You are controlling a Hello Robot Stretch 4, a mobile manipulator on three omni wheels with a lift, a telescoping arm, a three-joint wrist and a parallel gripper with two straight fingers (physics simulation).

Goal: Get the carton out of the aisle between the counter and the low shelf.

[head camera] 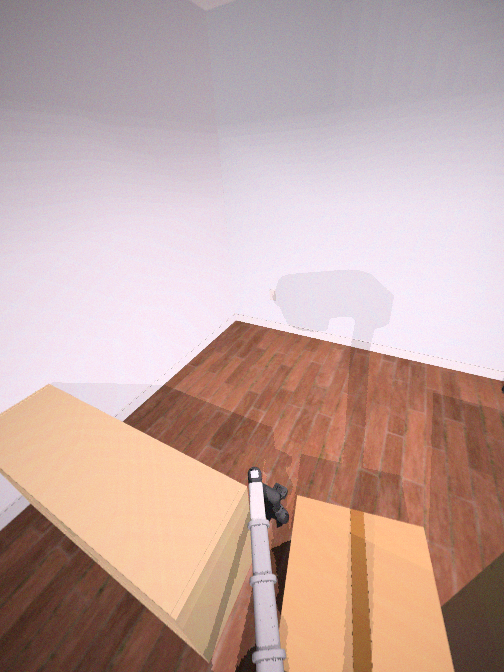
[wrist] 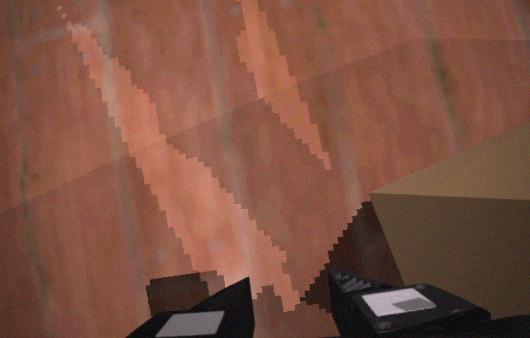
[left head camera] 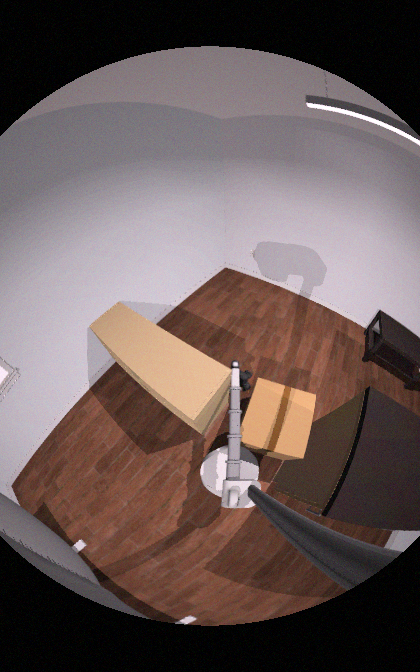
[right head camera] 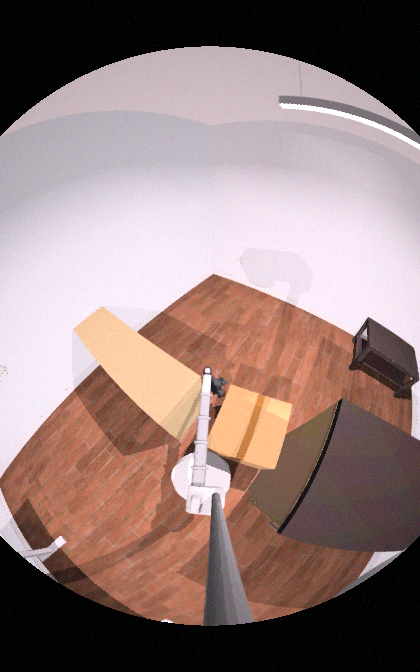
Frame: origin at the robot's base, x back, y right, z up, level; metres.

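Seen in the pictures: gripper, between the fingertips: [head camera: 274,522] [wrist: 290,296] [right head camera: 216,395].
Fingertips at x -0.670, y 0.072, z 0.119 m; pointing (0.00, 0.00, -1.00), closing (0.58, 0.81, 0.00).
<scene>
A point is followed by its place in that frame.
The carton [head camera: 390,586] @(x -0.353, y 0.400, z 0.378 m) [left head camera: 267,415] @(x -0.372, y 0.218, z 0.378 m) [right head camera: 245,430] @(x -0.325, y 0.264, z 0.378 m) is a tan box with a brown tape strip. It stands on the floor between the dark counter [left head camera: 385,465] @(x 0.060, y 0.632, z 0.883 m) [right head camera: 350,485] @(x 0.053, y 0.598, z 0.883 m) [head camera: 480,618] @(x -0.251, y 0.573, z 0.468 m) and the pale wooden low shelf [head camera: 119,488] @(x -0.636, y -0.479, z 0.583 m) [left head camera: 160,365] @(x -0.605, y -0.463, z 0.583 m) [right head camera: 140,370] @(x -0.602, y -0.407, z 0.582 m). My gripper [head camera: 281,505] [left head camera: 245,379] [right head camera: 219,386] [wrist: 290,296] @(x -0.670, y 0.072, z 0.119 m) is open, low over the floor, near the shelf's end and close to the carton's far left corner. Nothing shows between the fingers. In the wrist view a corner of a tan box, which looks like the carton [wrist: 460,240] @(x -0.630, y 0.158, z 0.118 m), shows right of the fingers.
My arm [head camera: 262,559] @(x -0.432, y 0.004, z 0.453 m) [left head camera: 234,425] @(x -0.294, y 0.000, z 0.457 m) [right head camera: 202,425] @(x -0.332, y 0.001, z 0.456 m) reaches out between the shelf and the carton. My round white base [left head camera: 212,472] @(x 0.011, y -0.117, z 0.187 m) [right head camera: 182,475] @(x -0.002, y -0.123, z 0.187 m) stands near the carton's near left corner. A small dark side table [left head camera: 400,345] @(x -0.899, y 1.937, z 0.422 m) [right head camera: 387,345] @(x -1.008, y 1.986, z 0.423 m) stands by the right wall. White walls meet in a corner beyond.
</scene>
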